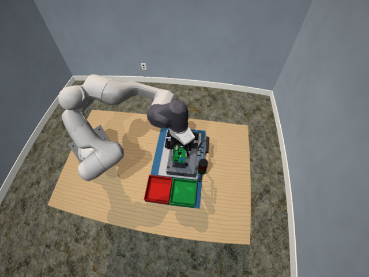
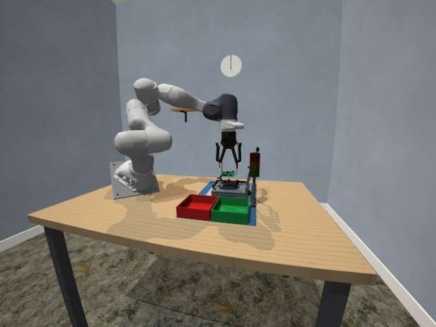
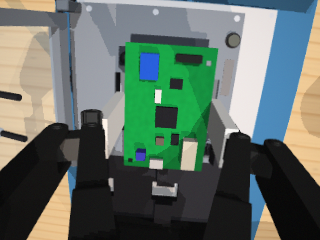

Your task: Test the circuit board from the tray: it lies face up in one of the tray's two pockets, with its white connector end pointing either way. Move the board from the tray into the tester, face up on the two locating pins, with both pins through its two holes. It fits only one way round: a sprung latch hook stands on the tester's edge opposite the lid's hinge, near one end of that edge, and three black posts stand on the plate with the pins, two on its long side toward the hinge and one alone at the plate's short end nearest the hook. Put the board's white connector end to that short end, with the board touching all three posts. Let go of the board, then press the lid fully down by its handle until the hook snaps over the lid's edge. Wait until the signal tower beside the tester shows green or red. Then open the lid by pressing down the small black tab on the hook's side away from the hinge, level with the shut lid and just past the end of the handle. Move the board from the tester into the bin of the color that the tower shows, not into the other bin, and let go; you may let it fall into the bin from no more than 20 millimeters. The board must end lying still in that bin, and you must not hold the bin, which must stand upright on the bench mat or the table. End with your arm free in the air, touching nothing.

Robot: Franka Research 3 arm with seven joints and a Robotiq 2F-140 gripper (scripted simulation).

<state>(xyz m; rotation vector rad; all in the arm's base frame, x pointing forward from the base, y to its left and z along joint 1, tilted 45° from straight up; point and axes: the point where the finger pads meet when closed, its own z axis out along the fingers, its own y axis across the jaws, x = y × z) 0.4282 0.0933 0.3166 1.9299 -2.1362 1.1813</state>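
My gripper is now 2 cm above the green circuit board. From my hand the other things lie so: tester plate: 8 cm below, 1 cm ahead; then clear lid: 12 cm ahead, 3 cm to the right, 3 cm above; then green bin: 21 cm to the right, 14 cm below, 1 cm behind.
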